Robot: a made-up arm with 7 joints. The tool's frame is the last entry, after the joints. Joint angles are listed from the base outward.
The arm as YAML. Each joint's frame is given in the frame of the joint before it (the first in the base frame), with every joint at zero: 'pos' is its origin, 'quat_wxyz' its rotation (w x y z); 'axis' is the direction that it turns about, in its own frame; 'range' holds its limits. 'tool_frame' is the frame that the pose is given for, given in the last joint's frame.
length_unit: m
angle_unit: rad
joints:
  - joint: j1
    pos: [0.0, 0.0, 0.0]
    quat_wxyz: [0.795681, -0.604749, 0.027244, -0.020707]
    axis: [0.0, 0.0, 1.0]
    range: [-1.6, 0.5]
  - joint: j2
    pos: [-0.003, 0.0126, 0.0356]
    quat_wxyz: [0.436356, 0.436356, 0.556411, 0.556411]
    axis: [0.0, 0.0, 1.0]
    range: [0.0, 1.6]
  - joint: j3
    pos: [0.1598, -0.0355, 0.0]
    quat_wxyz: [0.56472, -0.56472, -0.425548, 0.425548]
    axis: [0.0, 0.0, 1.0]
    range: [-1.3, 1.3]
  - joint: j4
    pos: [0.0, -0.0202, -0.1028]
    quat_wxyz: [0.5, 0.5, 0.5, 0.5]
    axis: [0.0, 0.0, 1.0]
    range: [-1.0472, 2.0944]
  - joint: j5
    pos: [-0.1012, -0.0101, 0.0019]
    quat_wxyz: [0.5, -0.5, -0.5, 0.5]
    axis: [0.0, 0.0, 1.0]
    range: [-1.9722, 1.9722]
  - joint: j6
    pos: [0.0, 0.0, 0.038]
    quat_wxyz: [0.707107, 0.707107, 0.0, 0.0]
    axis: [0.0, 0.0, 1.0]
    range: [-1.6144, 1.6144]
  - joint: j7
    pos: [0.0, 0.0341, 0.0]
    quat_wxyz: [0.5, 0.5, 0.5, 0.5]
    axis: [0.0, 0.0, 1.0]
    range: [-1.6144, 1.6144]
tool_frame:
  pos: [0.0, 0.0, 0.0]
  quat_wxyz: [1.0, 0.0, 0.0, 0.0]
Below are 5 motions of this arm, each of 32 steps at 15 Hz.
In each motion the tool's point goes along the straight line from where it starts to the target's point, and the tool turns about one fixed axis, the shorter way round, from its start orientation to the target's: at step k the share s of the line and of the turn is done. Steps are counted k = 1, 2, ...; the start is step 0. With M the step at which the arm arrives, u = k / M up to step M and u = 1 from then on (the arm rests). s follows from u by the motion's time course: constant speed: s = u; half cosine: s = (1 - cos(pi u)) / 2; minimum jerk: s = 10 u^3 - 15 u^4 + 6 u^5.
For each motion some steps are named. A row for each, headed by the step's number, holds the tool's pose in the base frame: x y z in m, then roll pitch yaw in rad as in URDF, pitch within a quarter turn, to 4 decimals.
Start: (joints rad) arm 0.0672 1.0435 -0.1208 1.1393 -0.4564 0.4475 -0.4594
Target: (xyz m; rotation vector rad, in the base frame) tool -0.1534 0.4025 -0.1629 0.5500 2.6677 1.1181
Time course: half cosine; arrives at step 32
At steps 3, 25, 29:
3: -0.0132 0.4090 -0.2288 1.8185 1.1103 2.0123
25: -0.1371 0.4033 -0.1705 2.3293 0.1695 2.6796
29: -0.1503 0.4026 -0.1643 2.3383 0.0622 2.7119

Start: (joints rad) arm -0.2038 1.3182 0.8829 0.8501 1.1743 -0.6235 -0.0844
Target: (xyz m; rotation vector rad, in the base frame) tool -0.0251 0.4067 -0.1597 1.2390 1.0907 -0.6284
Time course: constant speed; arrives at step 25
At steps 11, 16, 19, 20, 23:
11: 0.0553 0.4238 -0.0782 1.9079 0.5241 0.5212
16: 0.0266 0.4177 -0.1073 1.8502 0.7416 0.5096
19: 0.0094 0.4140 -0.1248 1.8070 0.8716 0.4919
20: 0.0036 0.4128 -0.1306 1.7903 0.9148 0.4834
23: -0.0136 0.4091 -0.1481 1.7283 1.0437 0.4454

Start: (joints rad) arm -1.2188 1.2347 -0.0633 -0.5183 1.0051 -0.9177 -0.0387
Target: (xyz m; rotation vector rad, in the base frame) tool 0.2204 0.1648 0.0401 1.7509 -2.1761 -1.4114
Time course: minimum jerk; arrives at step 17
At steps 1, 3, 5, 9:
1: 0.2108 0.1391 0.0936 3.0326 0.1394 -1.2954
3: 0.2112 0.1401 0.0915 3.0120 0.1622 -1.3165
5: 0.2123 0.1430 0.0854 2.9495 0.2256 -1.3804
9: 0.2161 0.1533 0.0639 2.6883 0.4102 -1.6461

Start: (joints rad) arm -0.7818 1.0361 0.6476 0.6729 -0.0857 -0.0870 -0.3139
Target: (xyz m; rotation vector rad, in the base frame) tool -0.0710 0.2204 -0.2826 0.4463 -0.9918 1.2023
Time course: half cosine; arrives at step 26
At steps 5, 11, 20, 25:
5: 0.2122 0.3624 -0.0487 0.3980 -0.4529 0.4851
11: 0.1215 0.3169 -0.1236 0.2688 -0.6714 0.7089
20: -0.0319 0.2400 -0.2503 -0.1901 -0.9409 1.3096
25: -0.0699 0.2210 -0.2817 -0.3599 -0.9704 1.5128

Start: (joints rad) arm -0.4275 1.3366 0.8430 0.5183 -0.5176 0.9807 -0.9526
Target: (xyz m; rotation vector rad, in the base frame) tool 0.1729 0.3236 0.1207 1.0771 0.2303 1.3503
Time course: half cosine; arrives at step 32
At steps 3, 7, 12, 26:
3: 0.1487 0.4108 0.0303 -0.1536 0.3143 -0.0107
7: 0.1510 0.4026 0.0388 -0.0154 0.3159 0.1401
12: 0.1558 0.3852 0.0568 0.2678 0.2551 0.4504
26: 0.1708 0.3311 0.1129 0.8863 -0.3356 1.1812

